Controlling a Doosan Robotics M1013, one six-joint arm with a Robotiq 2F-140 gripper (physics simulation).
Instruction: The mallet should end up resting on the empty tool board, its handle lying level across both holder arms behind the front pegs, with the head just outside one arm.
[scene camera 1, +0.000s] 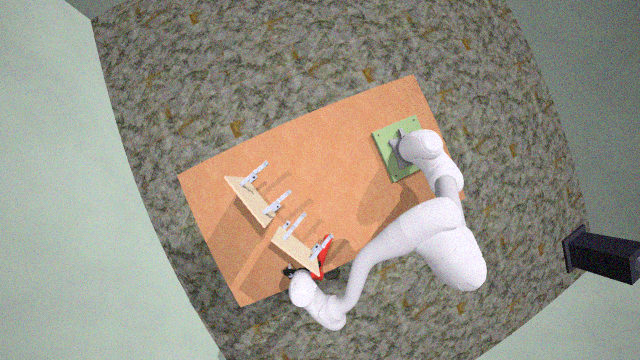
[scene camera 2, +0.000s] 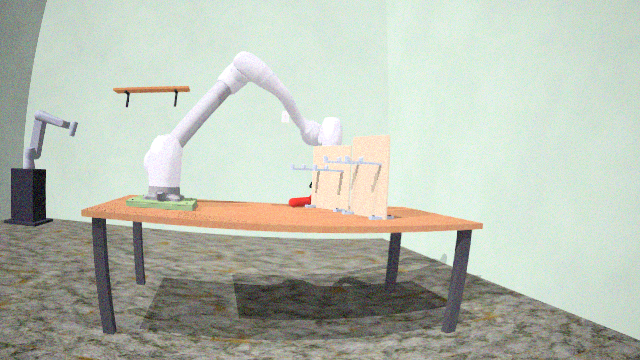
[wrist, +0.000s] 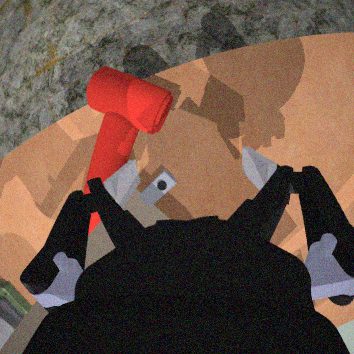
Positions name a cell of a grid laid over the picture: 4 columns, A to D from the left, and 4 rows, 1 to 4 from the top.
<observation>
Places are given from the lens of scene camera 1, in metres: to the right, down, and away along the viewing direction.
tool board (scene camera 1: B3): -0.17, 0.28, 0.98
</observation>
